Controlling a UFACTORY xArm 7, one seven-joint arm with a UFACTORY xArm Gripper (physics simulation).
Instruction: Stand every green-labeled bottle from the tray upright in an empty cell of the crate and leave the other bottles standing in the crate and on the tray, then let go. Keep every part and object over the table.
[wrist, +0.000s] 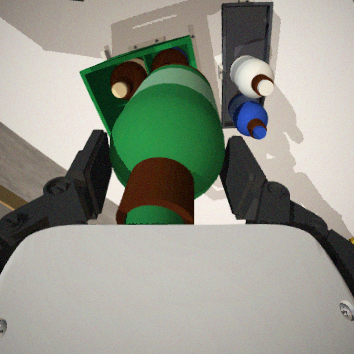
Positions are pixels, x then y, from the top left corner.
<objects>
blue bottle: 249, 117
green-labeled bottle: 166, 147
cream-capped bottle: 125, 77
</objects>
